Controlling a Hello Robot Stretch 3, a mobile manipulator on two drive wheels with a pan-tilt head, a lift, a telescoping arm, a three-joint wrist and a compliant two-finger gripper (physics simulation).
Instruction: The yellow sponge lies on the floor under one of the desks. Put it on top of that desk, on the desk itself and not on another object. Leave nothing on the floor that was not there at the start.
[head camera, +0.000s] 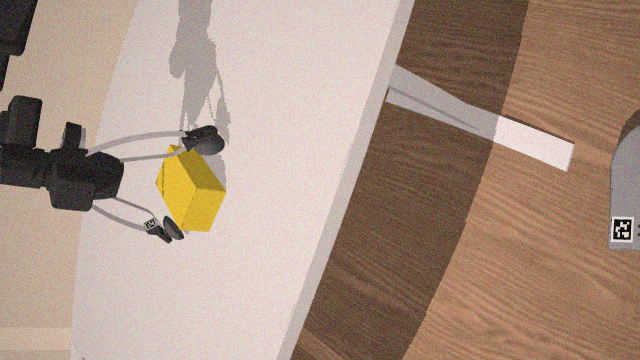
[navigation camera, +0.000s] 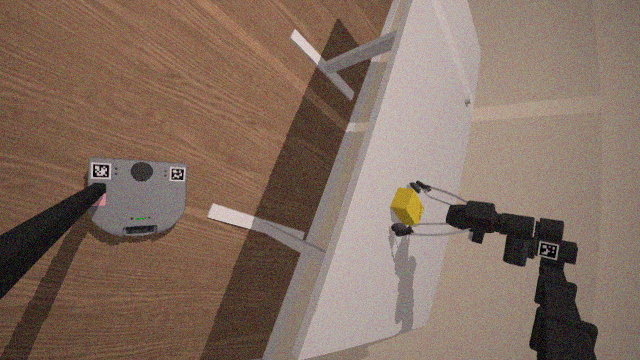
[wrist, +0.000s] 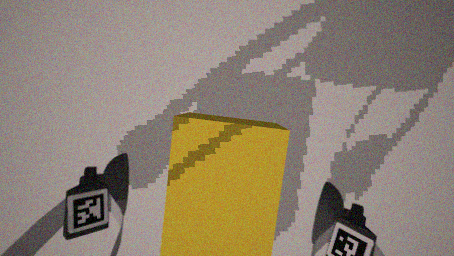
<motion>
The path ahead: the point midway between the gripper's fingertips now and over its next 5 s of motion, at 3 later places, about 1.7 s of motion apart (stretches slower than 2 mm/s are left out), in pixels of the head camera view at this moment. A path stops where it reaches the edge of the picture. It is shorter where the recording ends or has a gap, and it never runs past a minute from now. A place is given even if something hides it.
The gripper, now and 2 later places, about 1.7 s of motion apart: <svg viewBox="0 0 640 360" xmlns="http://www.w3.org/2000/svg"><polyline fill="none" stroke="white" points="200,189 217,189 381,191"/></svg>
</motion>
